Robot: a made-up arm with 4 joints.
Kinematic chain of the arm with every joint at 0, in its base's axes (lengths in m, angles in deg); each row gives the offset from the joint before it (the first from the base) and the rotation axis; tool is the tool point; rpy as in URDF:
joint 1: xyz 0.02 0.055 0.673 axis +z
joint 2: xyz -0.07 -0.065 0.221 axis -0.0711 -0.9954 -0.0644
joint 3: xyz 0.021 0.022 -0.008 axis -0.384 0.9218 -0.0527
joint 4: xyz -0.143 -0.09 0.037 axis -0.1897 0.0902 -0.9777
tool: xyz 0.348 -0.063 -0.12 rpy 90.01 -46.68 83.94
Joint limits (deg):
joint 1: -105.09..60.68
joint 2: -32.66..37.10
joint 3: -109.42..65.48
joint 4: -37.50..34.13
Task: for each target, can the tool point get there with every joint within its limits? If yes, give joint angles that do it. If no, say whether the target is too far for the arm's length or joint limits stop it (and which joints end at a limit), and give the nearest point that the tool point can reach.
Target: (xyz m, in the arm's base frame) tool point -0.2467 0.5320 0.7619
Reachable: no: joint limits stop it (at a limit: joint 1, joint 2, joint 3) | nearest point -0.2316 0.1986 0.7262 | short by 0.336 m
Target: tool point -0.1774 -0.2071 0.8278
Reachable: yes | joints -67.35 -16.08 -67.85 20.70
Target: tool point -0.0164 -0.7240 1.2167
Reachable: no: too far | nearest point 0.0035 -0.2989 1.0570 | short by 0.455 m
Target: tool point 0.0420 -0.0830 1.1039
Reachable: yes | joints -1.38 22.23 -85.28 -10.89
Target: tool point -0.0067 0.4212 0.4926
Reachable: no: joint limits stop it (at a limit: joint 1, joint 2, joint 3) | nearest point -0.0313 0.2024 0.6848 | short by 0.292 m
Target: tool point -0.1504 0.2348 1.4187
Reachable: no: joint limits stop it (at a limit: joint 1, joint 2) | nearest point -0.1303 0.1599 1.1162 | short by 0.312 m
